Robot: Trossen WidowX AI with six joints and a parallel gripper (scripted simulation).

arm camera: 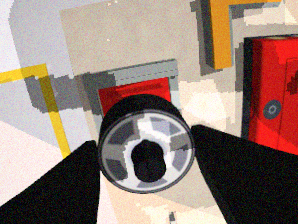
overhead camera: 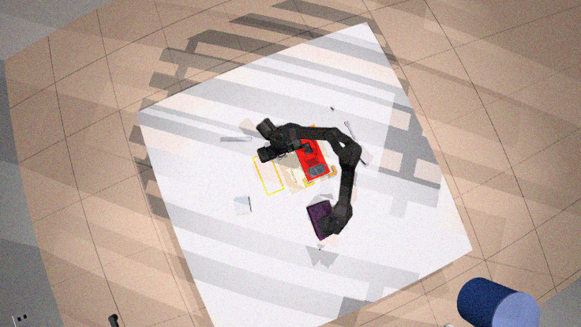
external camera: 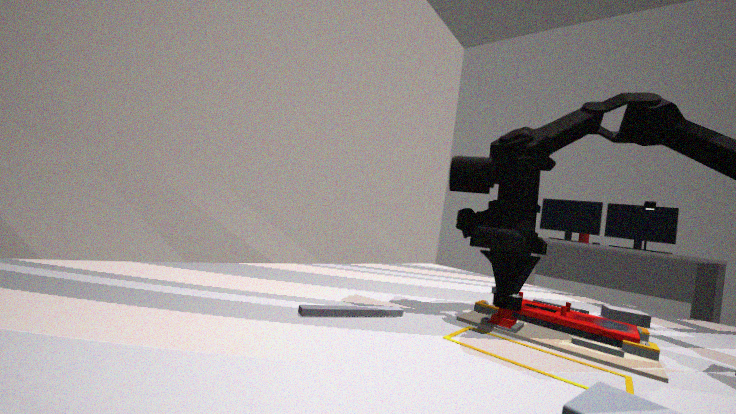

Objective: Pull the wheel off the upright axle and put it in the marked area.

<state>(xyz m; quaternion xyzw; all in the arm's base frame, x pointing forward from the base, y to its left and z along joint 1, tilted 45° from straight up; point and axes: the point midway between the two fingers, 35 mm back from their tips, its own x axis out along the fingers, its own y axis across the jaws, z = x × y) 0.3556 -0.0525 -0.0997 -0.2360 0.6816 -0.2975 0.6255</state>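
Right now my gripper tip is right at the black wheel. The rest, counted from my gripper tip: upright axle 10 mm below.
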